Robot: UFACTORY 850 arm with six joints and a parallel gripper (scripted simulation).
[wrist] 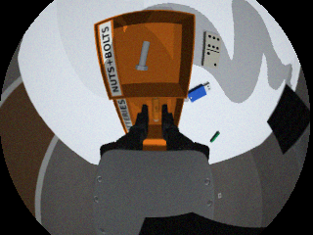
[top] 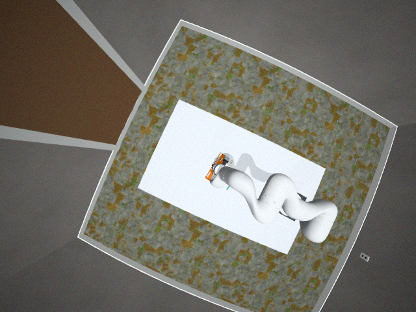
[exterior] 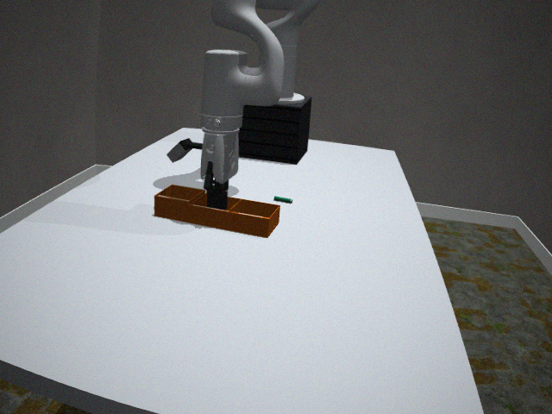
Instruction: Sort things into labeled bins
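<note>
Right now my hand is 10 mm short of the three joined orange bins and 10 mm above it. The rest, counted from my hand: grey bolt (10 mm ahead, 80 mm to the right, 20 mm below); then orange stick (30 mm below); then blue USB stick (70 mm behind, 30 mm to the right, 30 mm below).
</note>
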